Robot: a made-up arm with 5 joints.
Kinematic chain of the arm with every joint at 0, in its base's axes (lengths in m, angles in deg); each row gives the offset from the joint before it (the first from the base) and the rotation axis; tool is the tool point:
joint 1: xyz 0 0 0.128 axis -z
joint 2: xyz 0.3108 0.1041 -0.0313 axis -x
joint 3: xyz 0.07 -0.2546 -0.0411 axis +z
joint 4: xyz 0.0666 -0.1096 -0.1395 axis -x
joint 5: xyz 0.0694 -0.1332 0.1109 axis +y
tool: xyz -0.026 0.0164 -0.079
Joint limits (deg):
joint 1: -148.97..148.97
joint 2: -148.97..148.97
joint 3: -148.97..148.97
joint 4: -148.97..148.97
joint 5: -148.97..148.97
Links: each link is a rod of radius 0.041 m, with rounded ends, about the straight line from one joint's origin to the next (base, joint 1, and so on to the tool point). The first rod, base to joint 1, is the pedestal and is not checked.
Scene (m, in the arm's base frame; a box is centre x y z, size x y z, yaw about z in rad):
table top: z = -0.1
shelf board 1: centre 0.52 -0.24 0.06 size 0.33 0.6 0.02 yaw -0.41
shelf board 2: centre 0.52 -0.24 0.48 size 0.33 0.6 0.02 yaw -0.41
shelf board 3: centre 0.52 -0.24 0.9 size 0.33 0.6 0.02 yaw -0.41
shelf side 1: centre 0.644 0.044 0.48 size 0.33 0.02 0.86 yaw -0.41
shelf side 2: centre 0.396 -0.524 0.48 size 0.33 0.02 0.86 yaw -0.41
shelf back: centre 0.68 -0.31 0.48 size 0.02 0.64 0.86 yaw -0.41
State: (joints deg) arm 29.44 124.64 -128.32 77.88 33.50
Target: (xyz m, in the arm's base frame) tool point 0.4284 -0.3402 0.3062
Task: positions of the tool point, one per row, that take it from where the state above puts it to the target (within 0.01 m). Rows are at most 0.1 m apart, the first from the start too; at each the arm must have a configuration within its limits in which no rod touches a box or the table.
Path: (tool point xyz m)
1: 0.3046 0.0134 0.3675
2: 0.2670 -0.0260 0.3807
3: 0.2332 -0.0717 0.3823
4: 0.2049 -0.1222 0.3713
5: 0.1836 -0.1755 0.3463
6: 0.1708 -0.2283 0.3062
7: 0.2089 -0.2694 0.3374
8: 0.2604 -0.3031 0.3533
9: 0.3184 -0.3265 0.3527
10: 0.3764 -0.3386 0.3362
11: 0.4284 -0.3402 0.3062

